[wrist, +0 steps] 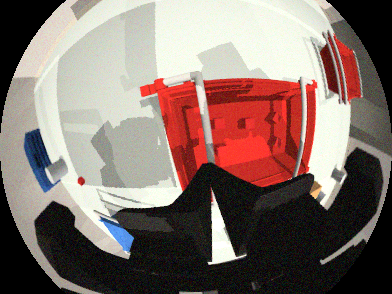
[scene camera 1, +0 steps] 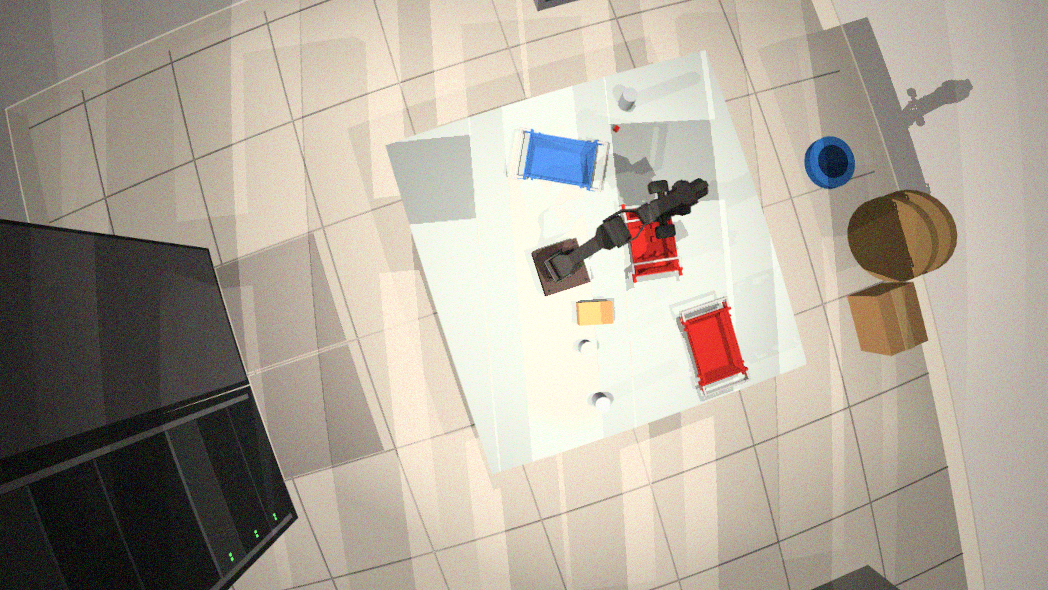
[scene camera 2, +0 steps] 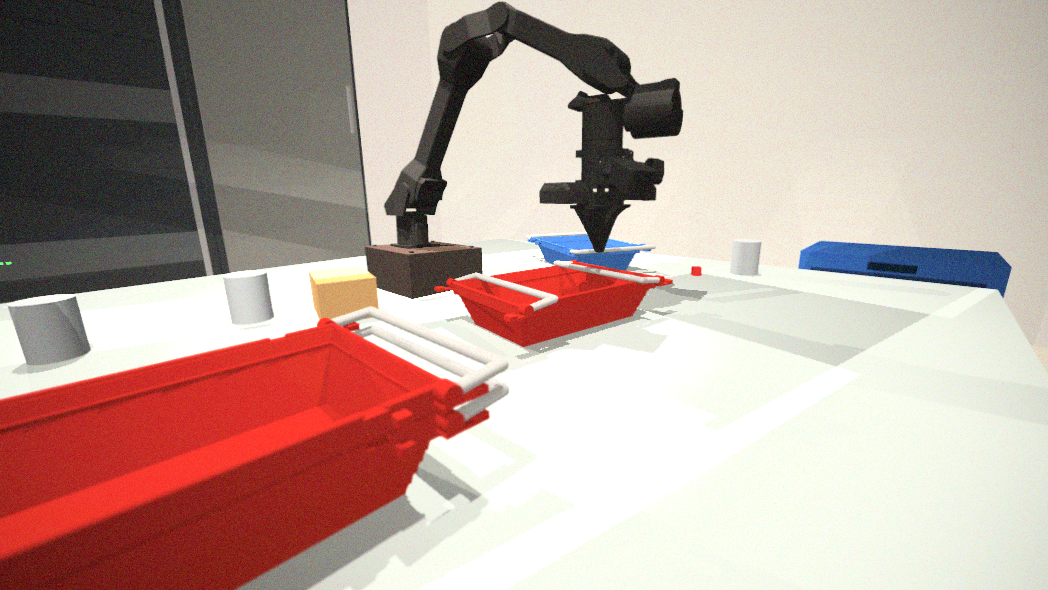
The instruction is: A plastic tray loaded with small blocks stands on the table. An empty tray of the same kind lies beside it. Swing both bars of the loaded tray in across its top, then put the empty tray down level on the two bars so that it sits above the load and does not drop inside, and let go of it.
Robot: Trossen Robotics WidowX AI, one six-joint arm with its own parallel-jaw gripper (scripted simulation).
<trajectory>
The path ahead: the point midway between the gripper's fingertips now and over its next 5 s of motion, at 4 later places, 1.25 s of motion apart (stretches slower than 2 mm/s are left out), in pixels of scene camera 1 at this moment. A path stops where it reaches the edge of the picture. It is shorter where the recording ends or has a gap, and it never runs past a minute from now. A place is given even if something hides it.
My gripper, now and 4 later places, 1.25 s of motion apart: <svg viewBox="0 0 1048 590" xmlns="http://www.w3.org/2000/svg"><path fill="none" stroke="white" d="M652 214L594 172L555 184L556 179L560 168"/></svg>
</trajectory>
